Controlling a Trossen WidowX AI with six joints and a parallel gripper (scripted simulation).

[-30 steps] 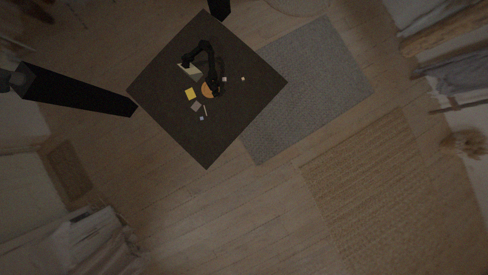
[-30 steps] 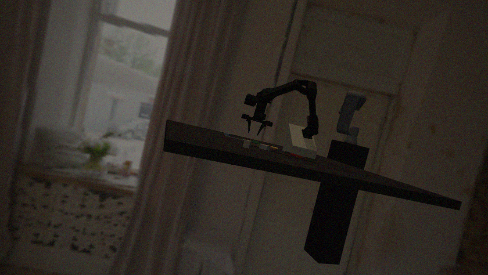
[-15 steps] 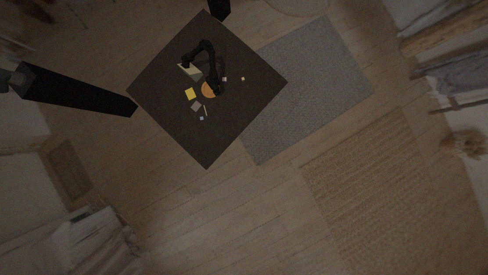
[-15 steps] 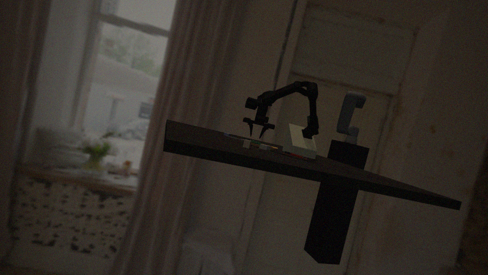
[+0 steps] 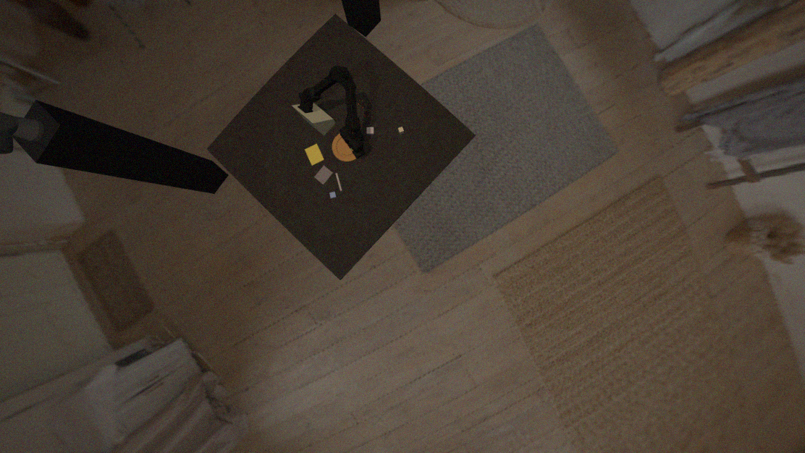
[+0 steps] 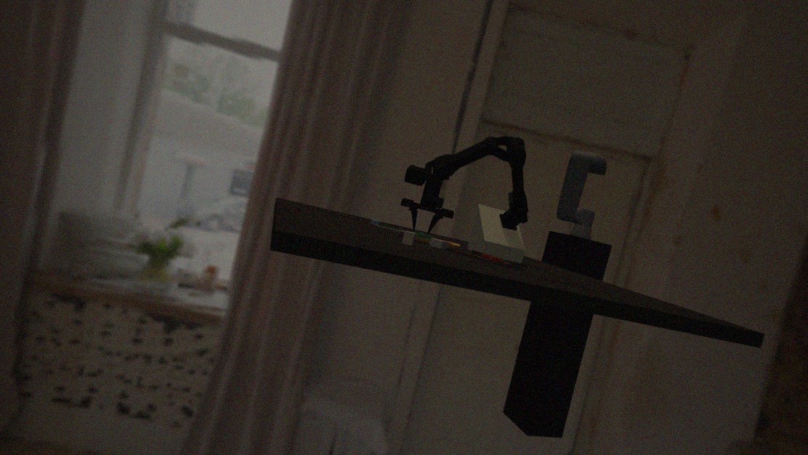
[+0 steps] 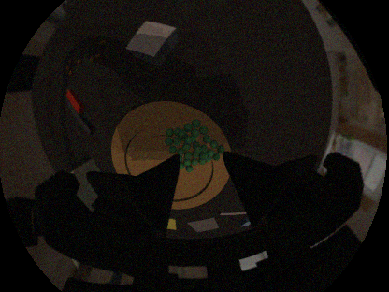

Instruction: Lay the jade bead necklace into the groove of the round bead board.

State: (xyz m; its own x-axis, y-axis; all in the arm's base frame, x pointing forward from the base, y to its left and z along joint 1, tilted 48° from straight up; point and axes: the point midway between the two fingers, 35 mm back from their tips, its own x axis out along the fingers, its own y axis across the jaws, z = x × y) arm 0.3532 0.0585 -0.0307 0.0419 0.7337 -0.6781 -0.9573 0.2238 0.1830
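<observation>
Right now my gripper tip is 60 mm past the round bead board, 20 mm to the left of it and 20 mm above it. Also, from my gripper tip: white stick (40 mm ahead, 230 mm to the right, 30 mm below); grey-white block (10 mm behind, 150 mm to the left, 20 mm below); red item (190 mm behind, 160 mm to the left, 20 mm below).
</observation>
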